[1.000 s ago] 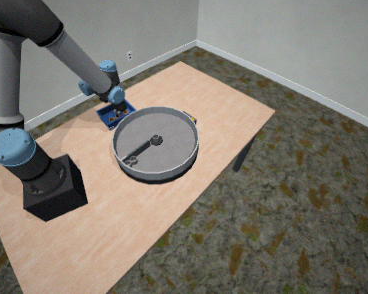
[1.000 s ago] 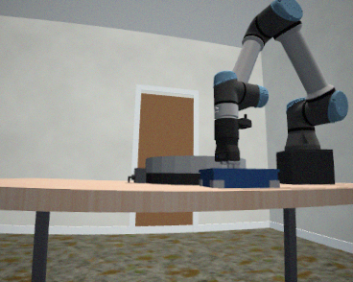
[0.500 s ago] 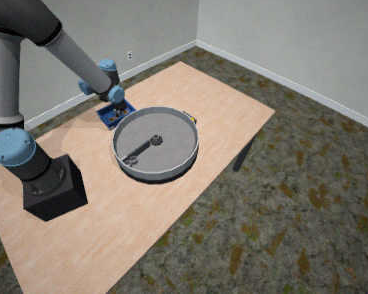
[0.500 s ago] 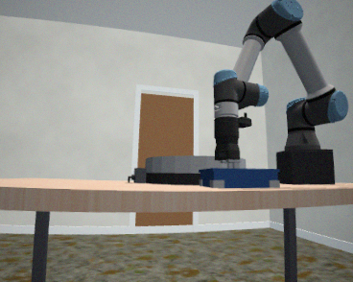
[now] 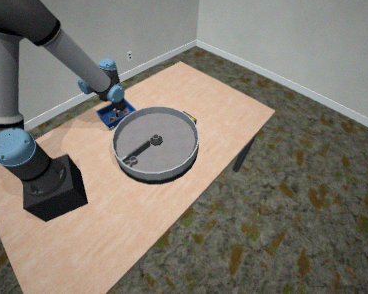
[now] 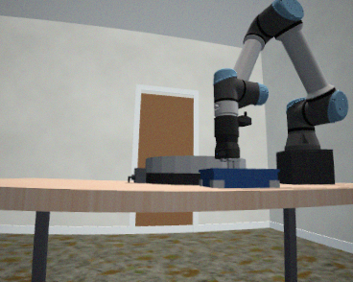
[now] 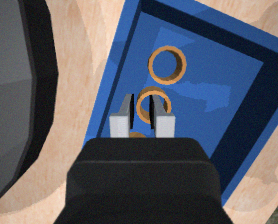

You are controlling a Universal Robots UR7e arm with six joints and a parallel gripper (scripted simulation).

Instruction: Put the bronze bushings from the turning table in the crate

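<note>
My hand is 10 mm short of the blue crate, 30 mm to the right of it and 10 mm above it. The rest, counted from my hand: grey turning table: 10 mm behind, 310 mm to the right, 20 mm above.
</note>
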